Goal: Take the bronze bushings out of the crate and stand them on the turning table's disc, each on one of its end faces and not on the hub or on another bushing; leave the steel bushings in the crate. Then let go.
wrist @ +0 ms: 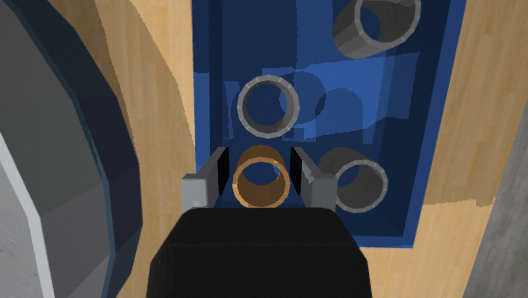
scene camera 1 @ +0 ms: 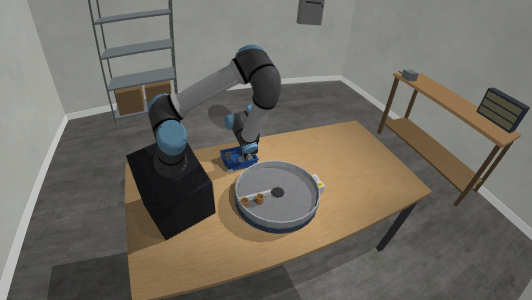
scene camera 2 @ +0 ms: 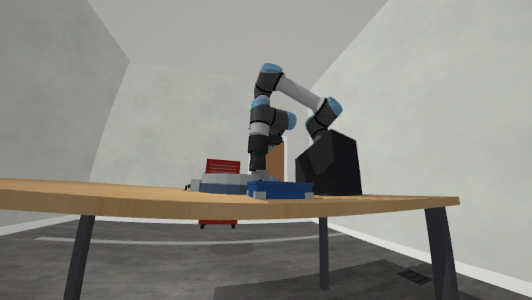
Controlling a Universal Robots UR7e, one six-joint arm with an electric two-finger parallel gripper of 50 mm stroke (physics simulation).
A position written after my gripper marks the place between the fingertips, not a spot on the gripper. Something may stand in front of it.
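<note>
In the wrist view I find a blue crate (wrist: 388, 107), and my own gripper (wrist: 259, 161) is there with it. Scene camera 2 gives me my gripper (scene camera 2: 262, 189) too.
</note>
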